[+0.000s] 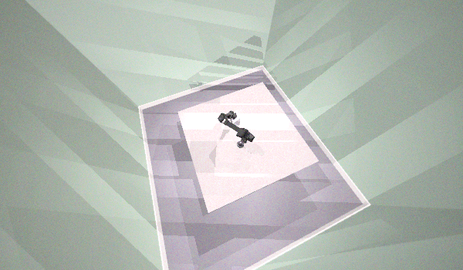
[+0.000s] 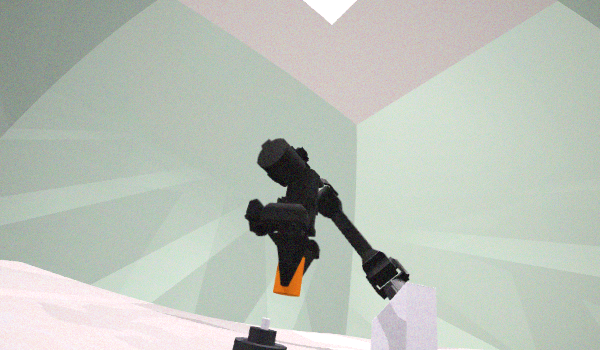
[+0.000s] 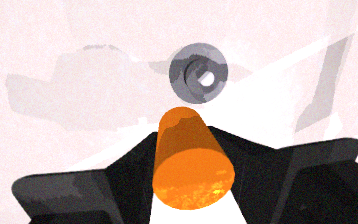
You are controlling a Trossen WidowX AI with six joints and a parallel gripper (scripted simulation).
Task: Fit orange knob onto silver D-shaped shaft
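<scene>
My gripper tip is 8 cm above the round pedestal and 5 cm to the left of it. The rest, counted from my gripper tip: orange knob (3 cm above).
</scene>
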